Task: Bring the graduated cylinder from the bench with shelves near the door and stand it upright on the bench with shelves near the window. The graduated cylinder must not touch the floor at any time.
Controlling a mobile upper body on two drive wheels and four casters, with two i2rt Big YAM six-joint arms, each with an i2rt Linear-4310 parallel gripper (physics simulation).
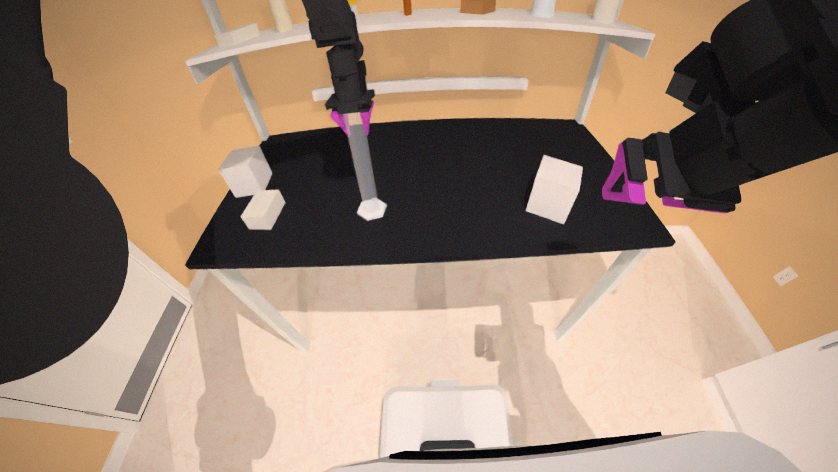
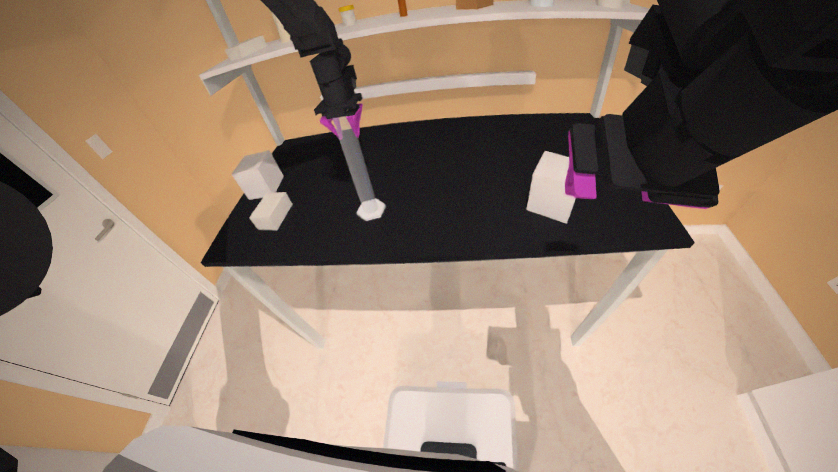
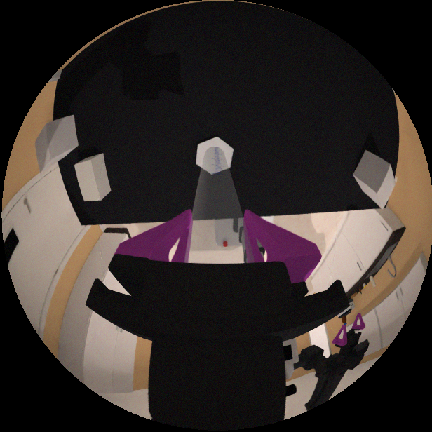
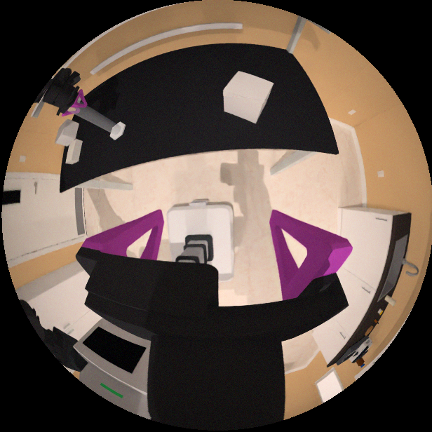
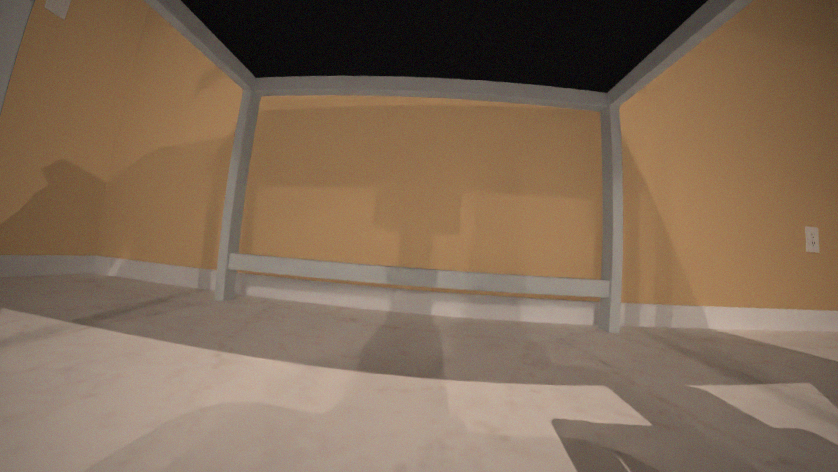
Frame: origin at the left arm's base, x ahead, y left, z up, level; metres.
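Seen in the pictures: left gripper, fingertip midpoint: (image 1: 358,134) (image 2: 349,137); right gripper, fingertip midpoint: (image 1: 634,197) (image 2: 605,192).
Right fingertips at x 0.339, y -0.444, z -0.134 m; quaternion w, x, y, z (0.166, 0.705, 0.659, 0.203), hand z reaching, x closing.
Observation:
Offsets run from my right fingertips to a thing's middle. Level surfaces: height alone.
The graduated cylinder @(dy +0.440, dx +0.357, dz -0.200 m) (image 1: 364,170) (image 2: 358,170) (image 3: 217,197) (image 4: 98,120), clear grey with a white hexagonal base, stands upright on the black top of the bench @(dz -0.361 m) (image 1: 457,175) (image 2: 457,175) (image 3: 300,75) (image 4: 185,100) with shelves near the door. My left gripper (image 1: 358,130) (image 2: 348,133) (image 3: 217,215) (image 4: 82,108) is shut on the cylinder near its upper end, one magenta finger on each side. My right gripper (image 1: 653,202) (image 2: 620,196) (image 4: 216,215) is open and empty, toward the bench's right end. The window bench is not identifiable here.
Two pale blocks @(dy +0.933, dx +0.525, dz -0.297 m) (image 1: 245,171) @(dy +0.801, dx +0.354, dz -0.333 m) (image 1: 263,209) are at the bench's left end; a white block @(dy -0.098, dx +0.363, dz -0.297 m) (image 1: 554,190) (image 4: 247,97) is at the right. A shelf (image 1: 439,23) with bottles runs above the back. The door (image 2: 87,263) is at the left. Bench legs (image 5: 237,193) (image 5: 611,216) reach the floor.

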